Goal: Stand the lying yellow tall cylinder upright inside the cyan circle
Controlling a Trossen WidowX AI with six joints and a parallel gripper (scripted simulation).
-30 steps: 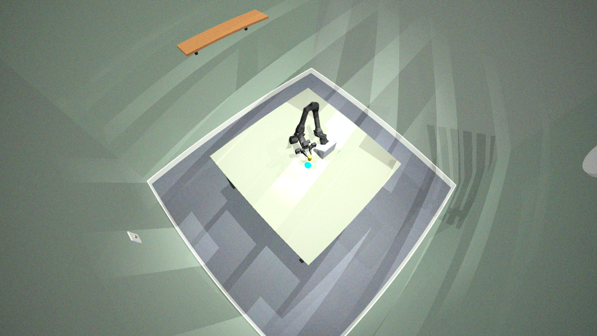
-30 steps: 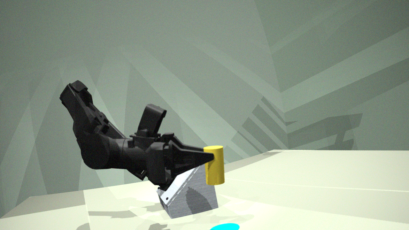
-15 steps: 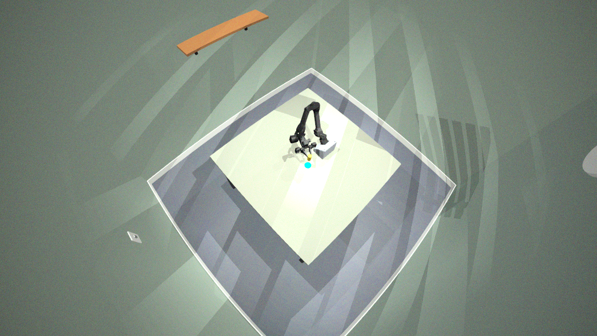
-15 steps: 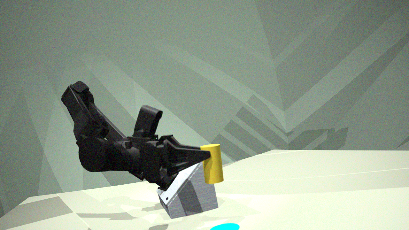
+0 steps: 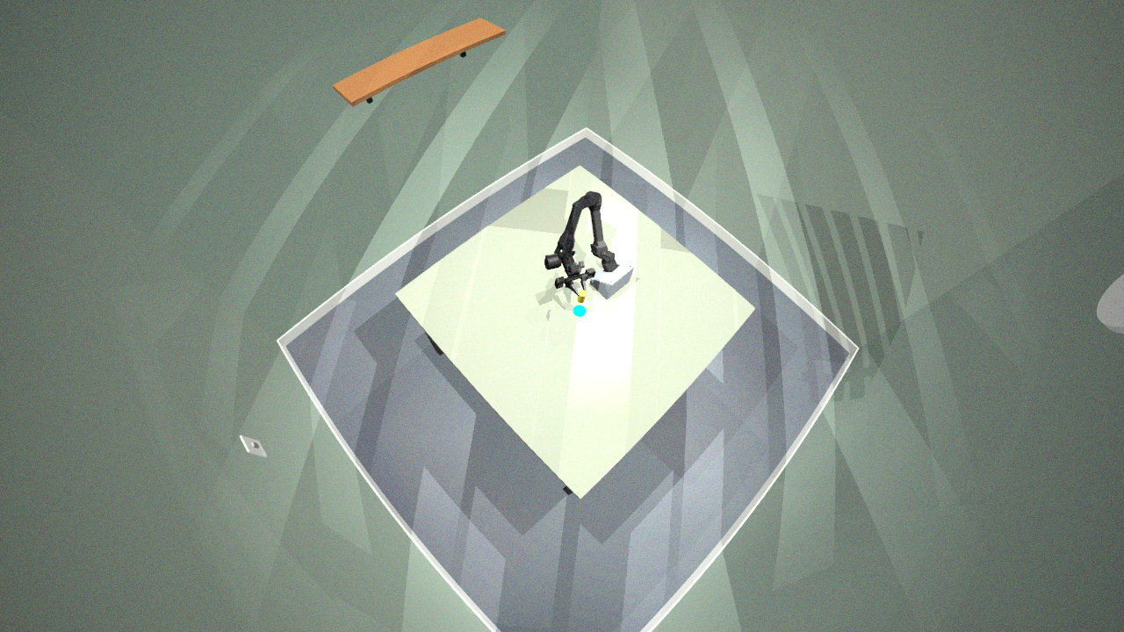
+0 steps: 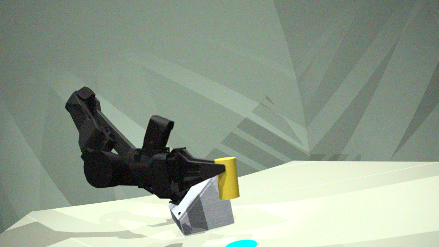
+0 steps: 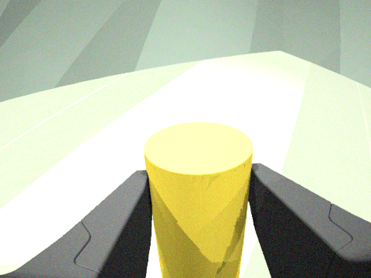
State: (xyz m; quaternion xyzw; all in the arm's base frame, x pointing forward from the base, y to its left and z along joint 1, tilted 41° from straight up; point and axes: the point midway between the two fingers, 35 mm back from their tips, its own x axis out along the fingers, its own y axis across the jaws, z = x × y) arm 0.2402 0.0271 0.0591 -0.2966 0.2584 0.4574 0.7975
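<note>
Right now the cyan circle is 160 mm below my gripper tip. Also, from my gripper tip: yellow tall cylinder: 20 mm below.
</note>
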